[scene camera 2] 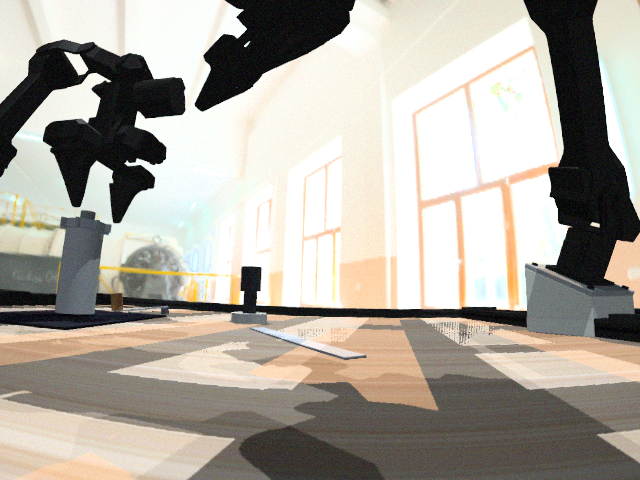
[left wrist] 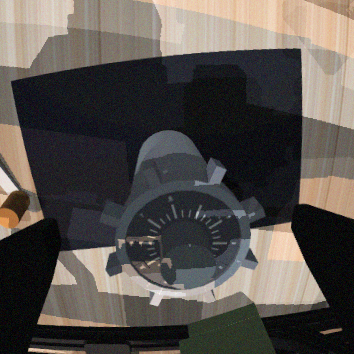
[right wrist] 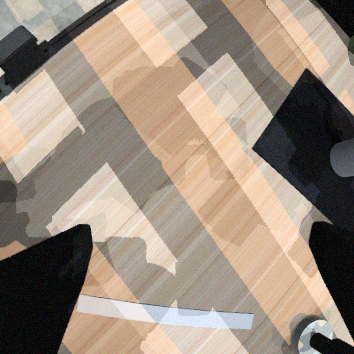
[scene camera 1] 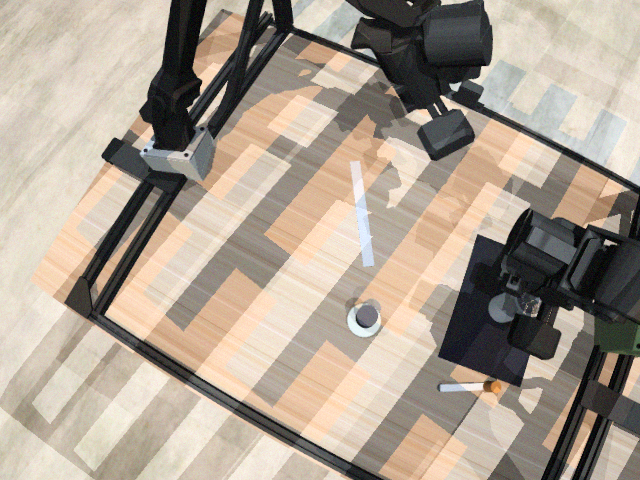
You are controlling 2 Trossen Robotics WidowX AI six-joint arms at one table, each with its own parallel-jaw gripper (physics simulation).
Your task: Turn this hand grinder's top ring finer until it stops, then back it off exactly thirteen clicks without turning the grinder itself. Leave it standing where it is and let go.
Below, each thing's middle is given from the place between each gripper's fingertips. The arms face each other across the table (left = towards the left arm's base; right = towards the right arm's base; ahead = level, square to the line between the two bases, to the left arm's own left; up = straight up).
Scene:
Right now the numbered top ring (left wrist: 178,195) is 2 cm to the left of my left hand and 2 cm below it. The rest, counted from my left hand: hand grinder (scene camera 2: 78,277) (2 cm to the left, 7 cm below); dark knob on round base (scene camera 2: 251,276) (11 cm ahead, 21 cm to the right, 10 cm below); flat strip (scene camera 1: 362,218) (8 cm behind, 29 cm to the right, 14 cm below).
Right now the flat strip is 9 cm ahead of my right hand, 7 cm to the right of it and 21 cm below it. Round my right hand: hand grinder (16 cm ahead, 23 cm to the left, 14 cm below); dark knob on round base (28 cm ahead, 1 cm to the left, 17 cm below); numbered top ring (16 cm ahead, 23 cm to the left, 9 cm below).

